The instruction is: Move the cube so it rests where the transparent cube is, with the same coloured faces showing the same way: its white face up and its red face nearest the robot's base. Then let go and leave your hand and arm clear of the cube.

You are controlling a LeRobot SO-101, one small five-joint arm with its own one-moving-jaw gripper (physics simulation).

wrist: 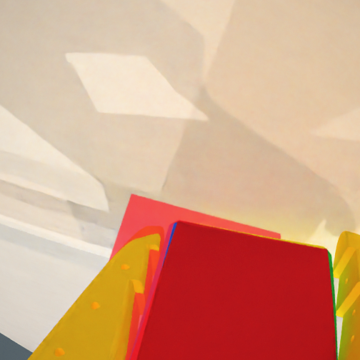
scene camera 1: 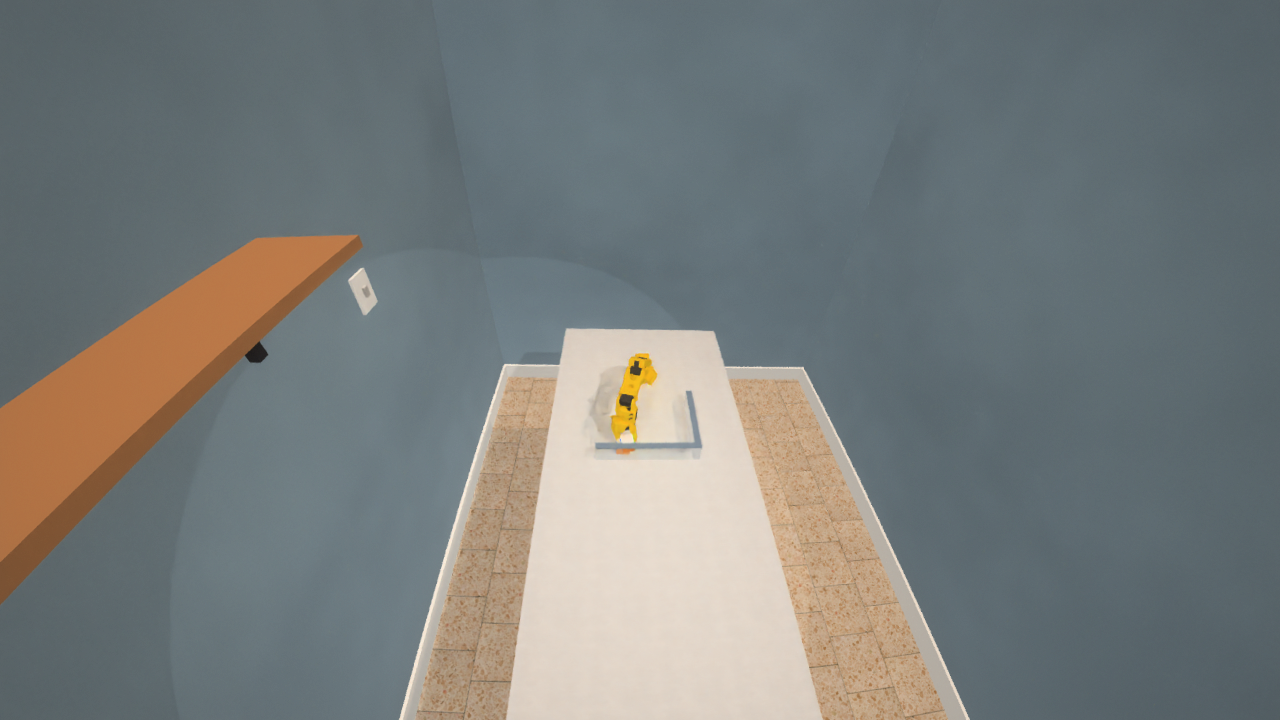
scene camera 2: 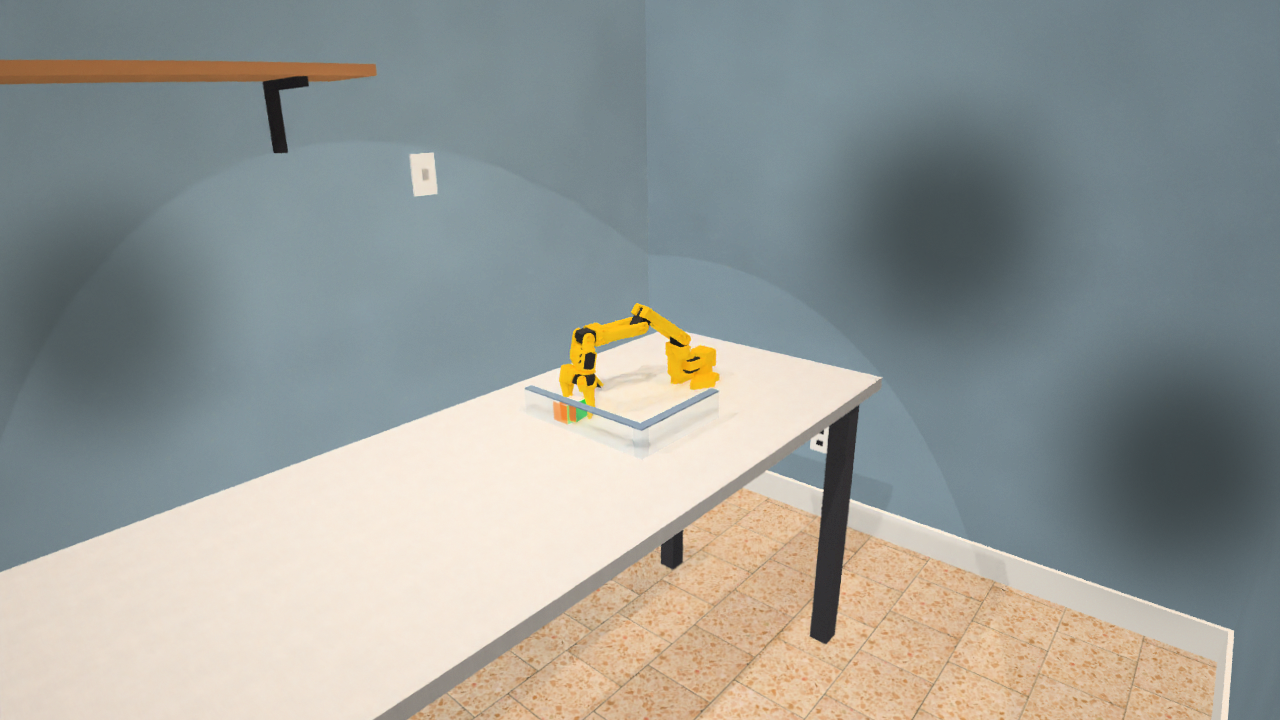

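Note:
The cube is between the jaws. In the wrist view its dark red face fills the lower middle, with a thin blue edge on the left and a green edge on the right. In scene camera 2 its green side shows. The transparent cube shows pale red behind and left of the cube, partly overlapped by it in view, and tints the left jaw. My gripper is shut on the cube and points down. The cube's top face is hidden in the wrist view; exact height is unclear.
A low clear-walled barrier with a blue-grey rim runs close beside the cubes and turns a corner. The white table carries the arm. A wooden shelf is on the wall.

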